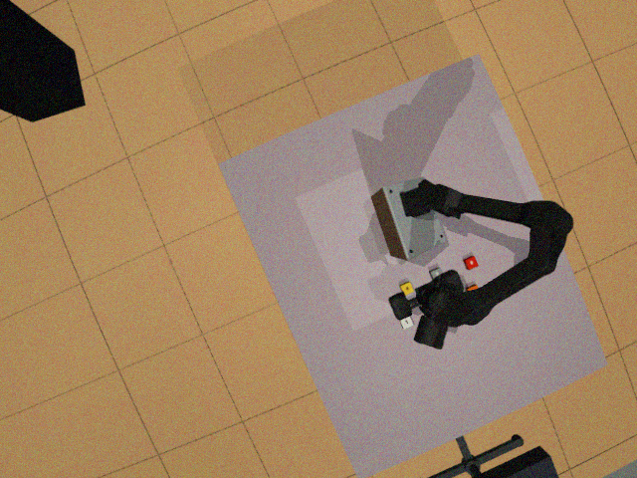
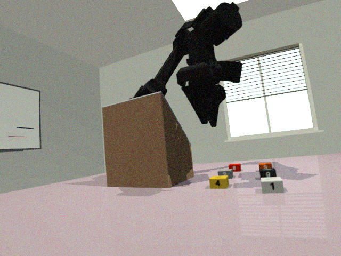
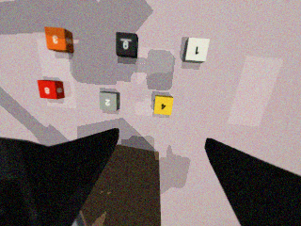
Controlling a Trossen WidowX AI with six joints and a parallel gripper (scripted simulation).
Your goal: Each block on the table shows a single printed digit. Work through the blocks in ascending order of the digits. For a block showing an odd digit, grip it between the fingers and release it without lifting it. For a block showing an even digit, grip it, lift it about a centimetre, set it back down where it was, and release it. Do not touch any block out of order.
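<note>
Now: the white 1 block 11 cm ahead of my gripper tip, 3 cm to the right of it and 11 cm below it. From my gripper tip the other things lie so: yellow 4 block (1 cm ahead, 1 cm to the right, 11 cm below); grey 2 block (1 cm behind, 9 cm to the left, 11 cm below); black 9 block (9 cm ahead, 8 cm to the left, 11 cm below).
</note>
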